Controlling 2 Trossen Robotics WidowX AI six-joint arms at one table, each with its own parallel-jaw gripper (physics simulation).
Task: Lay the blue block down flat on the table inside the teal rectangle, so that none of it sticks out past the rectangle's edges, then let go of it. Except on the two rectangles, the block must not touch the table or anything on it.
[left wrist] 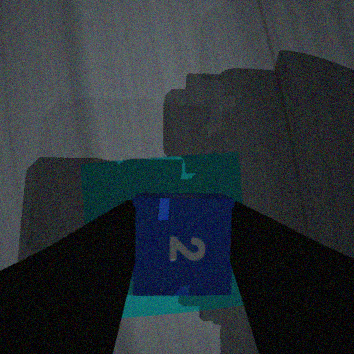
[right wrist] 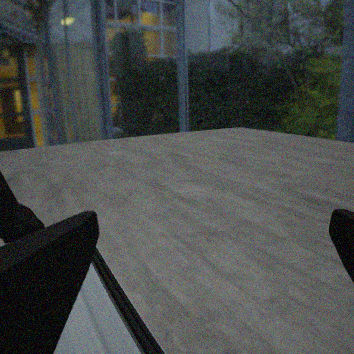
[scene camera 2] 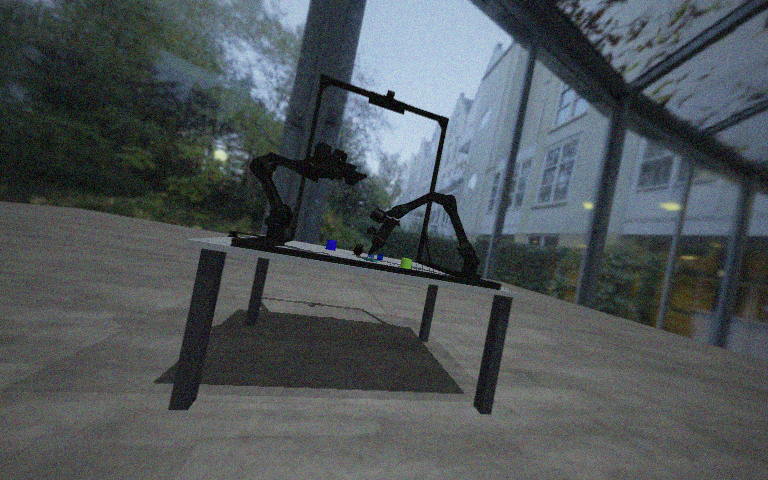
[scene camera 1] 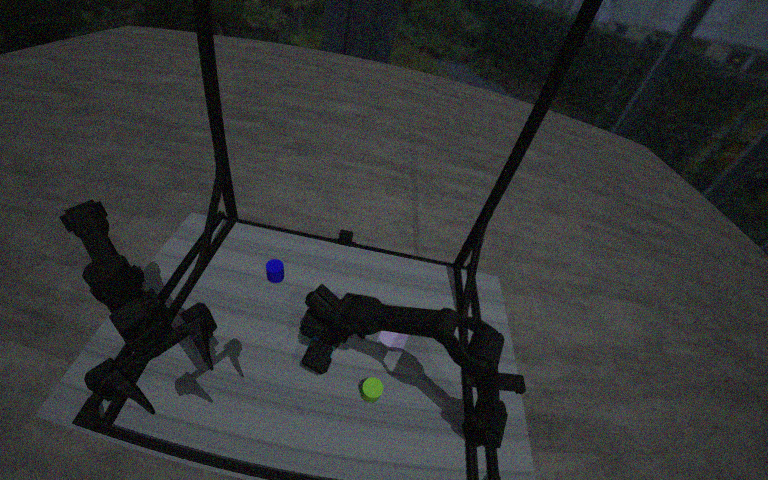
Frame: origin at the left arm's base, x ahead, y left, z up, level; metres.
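Seen in the pictures: left gripper, between the fingertips: (left wrist: 181,212) (scene camera 2: 369,254) (scene camera 1: 316,343); right gripper, between the fingertips: (right wrist: 214,222) (scene camera 2: 361,171) (scene camera 1: 183,390); left arm's base, origin of its link: (scene camera 2: 468,276) (scene camera 1: 478,432); right arm's base, origin of its link: (scene camera 2: 273,240).
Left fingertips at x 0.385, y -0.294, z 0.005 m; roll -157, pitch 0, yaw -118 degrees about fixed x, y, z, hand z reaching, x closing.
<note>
Offsets run from my left fingertips to a thing's top centre. "spot": to the spot under its first point.
The blue block {dz +0.011, dx -0.008, dy +0.005 m} (left wrist: 155,245) (scene camera 2: 370,256), marked with a 2, is between the fingers of my left gripper (left wrist: 181,212) (scene camera 2: 372,253), which is shut on it. In the left wrist view the block lies over the teal rectangle {spot: dz -0.023, dx +0.023, dy +0.021 m} (left wrist: 110,182); teal shows beyond its far edge, at its near edge and beside it. The block is low; I cannot tell whether it touches the rectangle. In scene camera 1 the left arm hides the block and nearly all of the rectangle. My right gripper (scene camera 1: 182,390) (scene camera 2: 360,178) (right wrist: 214,222) is open and empty, high above the table's left side.
A lilac rectangle {spot: dz -0.023, dx -0.220, dy -0.001 m} (scene camera 1: 392,340) lies partly under the left arm. A green cylinder {dz +0.020, dx -0.129, dy +0.141 m} (scene camera 1: 372,388) (scene camera 2: 406,263) stands near it. A blue cylinder {dz +0.030, dx +0.118, dy -0.251 m} (scene camera 1: 275,271) (scene camera 2: 331,244) stands farther back. A dark round object {dz +0.026, dx -0.001, dy -0.142 m} (scene camera 2: 358,249) and a small blue object {dz +0.007, dx -0.104, dy -0.069 m} (scene camera 2: 380,256) are near the left gripper.
</note>
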